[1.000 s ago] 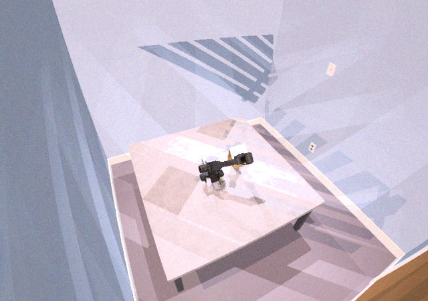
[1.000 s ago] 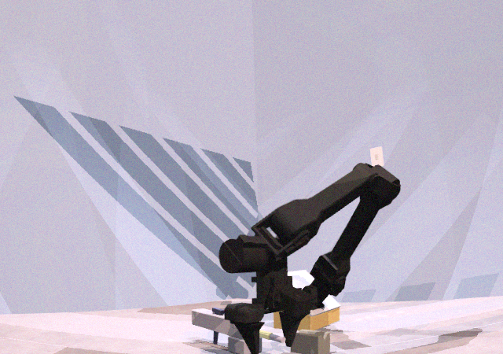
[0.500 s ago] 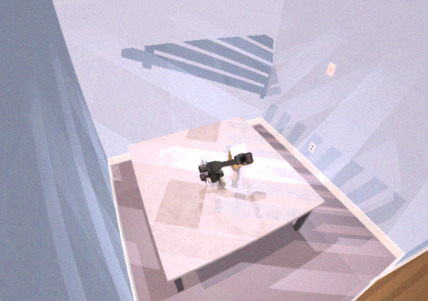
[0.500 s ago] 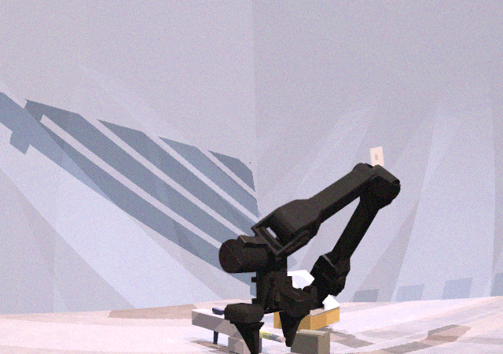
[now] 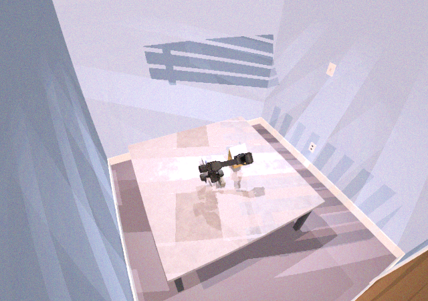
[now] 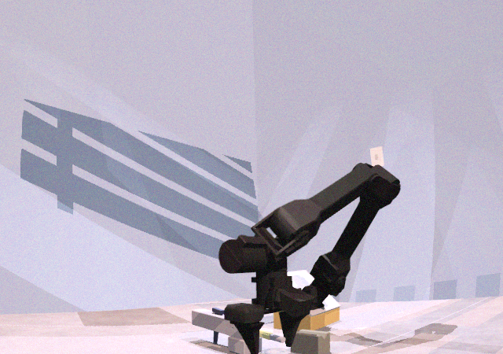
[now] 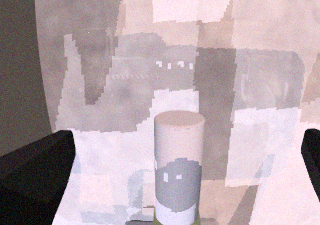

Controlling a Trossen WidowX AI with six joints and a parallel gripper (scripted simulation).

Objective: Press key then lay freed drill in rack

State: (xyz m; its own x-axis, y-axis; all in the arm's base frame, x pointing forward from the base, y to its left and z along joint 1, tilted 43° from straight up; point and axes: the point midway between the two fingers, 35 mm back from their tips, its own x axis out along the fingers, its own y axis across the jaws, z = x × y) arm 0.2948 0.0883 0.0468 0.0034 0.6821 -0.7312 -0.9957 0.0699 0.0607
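My gripper tip is 1 cm past the drill, 4 cm to the left of it and 3 cm below it. From my gripper tip the other things lie so: dark blue part: 2 cm behind, 17 cm to the right, 4 cm above.
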